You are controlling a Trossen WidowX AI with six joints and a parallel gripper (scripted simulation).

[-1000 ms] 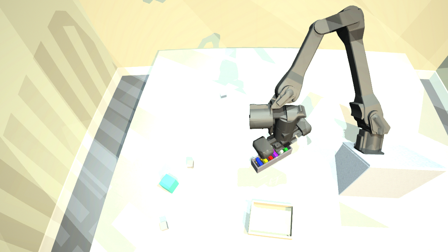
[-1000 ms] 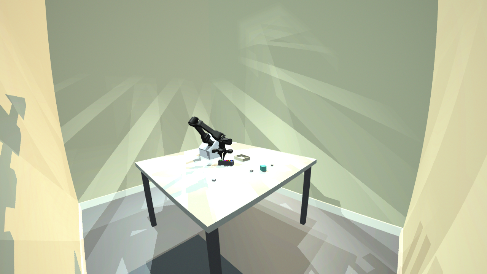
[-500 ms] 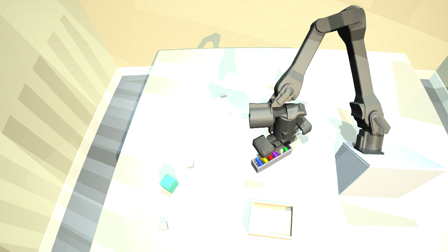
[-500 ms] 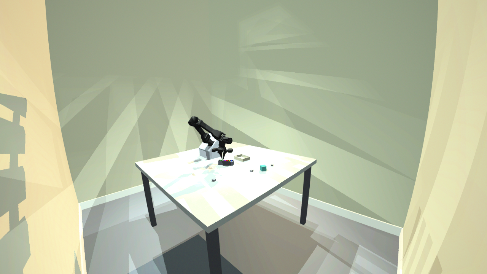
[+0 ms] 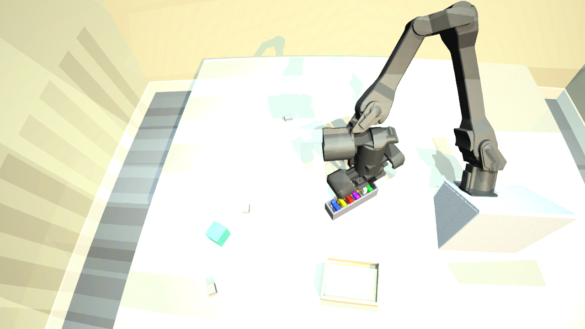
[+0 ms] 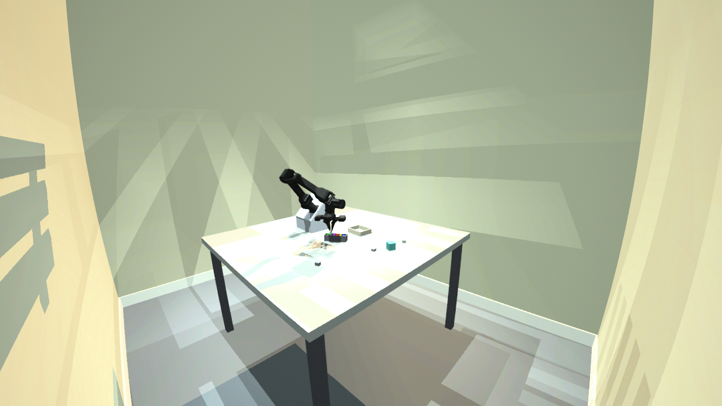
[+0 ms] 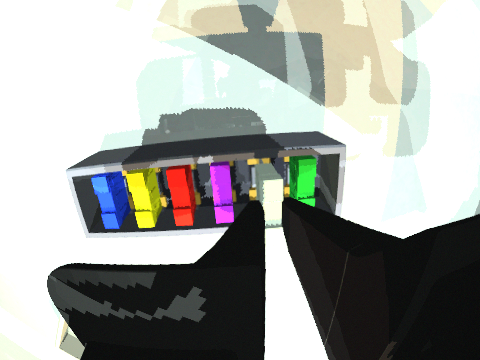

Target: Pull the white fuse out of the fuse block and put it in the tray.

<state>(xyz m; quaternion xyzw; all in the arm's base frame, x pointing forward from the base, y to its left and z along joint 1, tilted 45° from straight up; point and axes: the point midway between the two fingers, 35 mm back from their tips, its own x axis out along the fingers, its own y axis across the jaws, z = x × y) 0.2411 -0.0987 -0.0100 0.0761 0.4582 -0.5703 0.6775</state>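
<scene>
My gripper tip is 3 cm above the purple fuse, 2 cm short of it and 1 cm to the right of it. The rest, counted from my gripper tip: white fuse: 1 cm below; then green fuse: 3 cm below, 2 cm behind, 1 cm to the right; then red fuse: 3 cm below, 3 cm ahead, 2 cm to the left.
</scene>
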